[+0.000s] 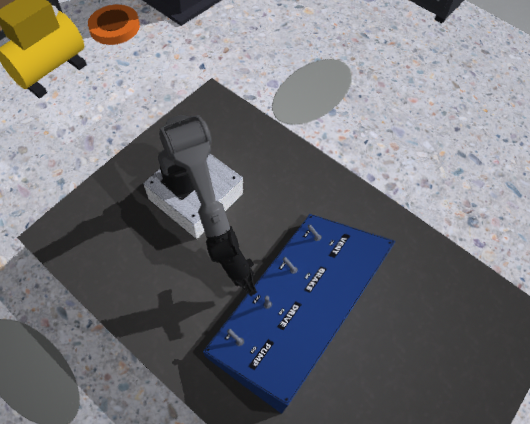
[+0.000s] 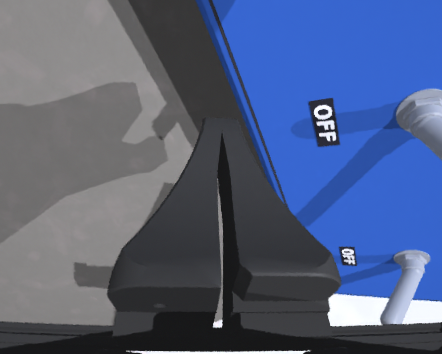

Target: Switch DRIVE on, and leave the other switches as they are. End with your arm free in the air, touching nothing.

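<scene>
The blue panel (image 1: 300,350) (image 2: 300,50) carries the switch levers. The DRIVE lever (image 1: 267,303) (image 2: 429,122) leans away from its OFF label, to the ON side, unlike the others. The PUMP lever (image 1: 235,337) (image 2: 405,287), the BRAKE lever (image 1: 290,265) and the VENT lever (image 1: 314,233) lean to their OFF sides. My gripper (image 1: 254,292) (image 2: 219,136) is shut and empty, its tips by the panel's arm-side edge near DRIVE's OFF label. A gap shows between it and the DRIVE lever; its height above the panel is hard to tell.
The arm stands on a pale base block (image 1: 200,225) on the dark mat (image 1: 425,325). A yellow object (image 1: 45,55) and an orange ring (image 1: 102,37) stand at the upper left. A grey disc (image 1: 312,92) lies beyond the mat's upper edge and another (image 1: 35,375) at the lower left.
</scene>
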